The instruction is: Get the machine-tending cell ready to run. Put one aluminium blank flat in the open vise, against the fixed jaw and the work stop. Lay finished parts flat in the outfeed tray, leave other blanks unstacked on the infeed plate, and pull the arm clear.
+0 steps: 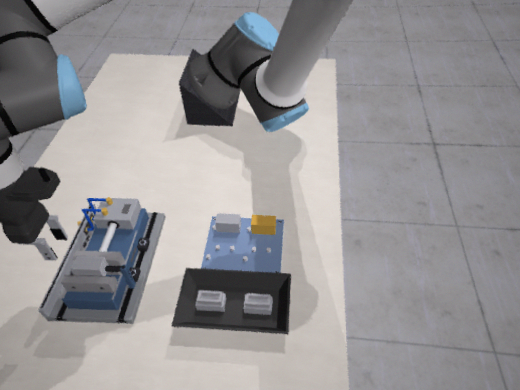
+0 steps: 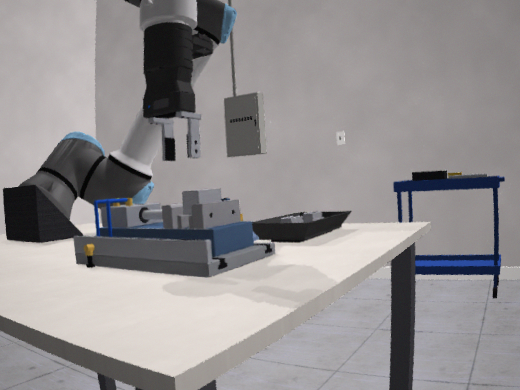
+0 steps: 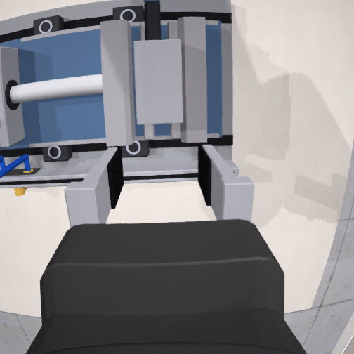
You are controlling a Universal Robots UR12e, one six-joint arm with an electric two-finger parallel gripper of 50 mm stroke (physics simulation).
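Frame: origin at the arm's base, x back, y up, z left, level; metres.
Seen in the pictures: gripper, between the fingertips: (image 1: pixel 57 248) (image 2: pixel 181 159); arm's base, origin of its link: (image 1: pixel 210 84) (image 2: pixel 40 209).
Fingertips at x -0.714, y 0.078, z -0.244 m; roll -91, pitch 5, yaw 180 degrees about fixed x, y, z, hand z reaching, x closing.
Offsets run from my fingertips to a thing's top centre. "pt": to the spot under its first point.
A grey blank {dy -0.048, dx -0.004, dz +0.045 m} (image 1: pixel 86 265) (image 2: pixel 201 201) (image 3: pixel 159 82) lies level in the vise {dy -0.065, dx +0.070, dz +0.047 m} (image 1: pixel 92 300) (image 2: pixel 232 240) (image 3: pixel 60 60), beside the fixed jaw (image 1: pixel 90 285) (image 2: pixel 217 215) (image 3: pixel 194 80). Its end meets the black work stop {dy -0.068, dx -0.004, dz +0.093 m} (image 1: pixel 115 269) (image 3: pixel 152 25); a gap shows on the moving-jaw side. My gripper (image 1: pixel 55 247) (image 2: pixel 181 158) (image 3: pixel 159 164) is open and empty, above and off the vise's outer side. Two finished parts {pt dy -0.118, dx -0.063, dz +0.300 m} (image 1: pixel 210 301) {pt dy -0.118, dx -0.072, dz +0.403 m} (image 1: pixel 258 304) lie apart in the black outfeed tray (image 1: pixel 230 329) (image 2: pixel 300 232). Another grey blank {dy -0.120, dx +0.167, dz +0.325 m} (image 1: pixel 228 223) lies on the blue infeed plate {dy -0.156, dx +0.112, dz +0.365 m} (image 1: pixel 267 262).
An orange block {dy -0.121, dx +0.159, dz +0.415 m} (image 1: pixel 263 225) lies beside the grey blank on the infeed plate. Blue pipework (image 1: pixel 89 212) (image 2: pixel 102 217) (image 3: pixel 15 162) with yellow fittings rises at the vise's side. The dark robot base (image 1: pixel 207 107) (image 2: pixel 35 215) stands at the table's far end. A blue cart (image 2: pixel 450 185) stands beyond the table.
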